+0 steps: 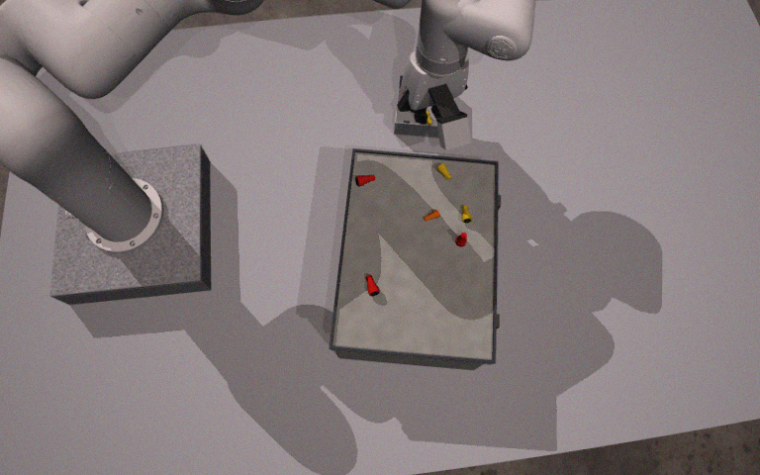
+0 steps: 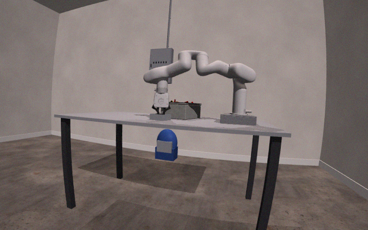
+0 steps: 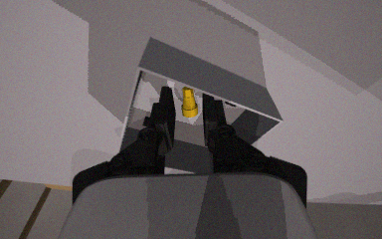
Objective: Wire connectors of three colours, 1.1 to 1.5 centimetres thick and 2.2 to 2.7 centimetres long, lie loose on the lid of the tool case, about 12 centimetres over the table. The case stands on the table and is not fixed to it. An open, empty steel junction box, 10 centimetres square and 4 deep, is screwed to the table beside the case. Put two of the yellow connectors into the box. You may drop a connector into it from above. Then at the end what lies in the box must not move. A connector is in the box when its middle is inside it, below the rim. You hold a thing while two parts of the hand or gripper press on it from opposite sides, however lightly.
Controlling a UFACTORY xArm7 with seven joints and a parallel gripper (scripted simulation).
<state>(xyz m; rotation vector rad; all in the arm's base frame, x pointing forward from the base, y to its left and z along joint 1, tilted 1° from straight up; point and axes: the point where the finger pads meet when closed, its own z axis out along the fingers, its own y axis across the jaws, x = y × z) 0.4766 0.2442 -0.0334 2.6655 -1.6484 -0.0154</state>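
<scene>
The orange connector is 240 mm to the right of my hand and 100 mm above it. Also, from my hand: tool case 10 mm behind, 290 mm to the right, 60 mm above.
</scene>
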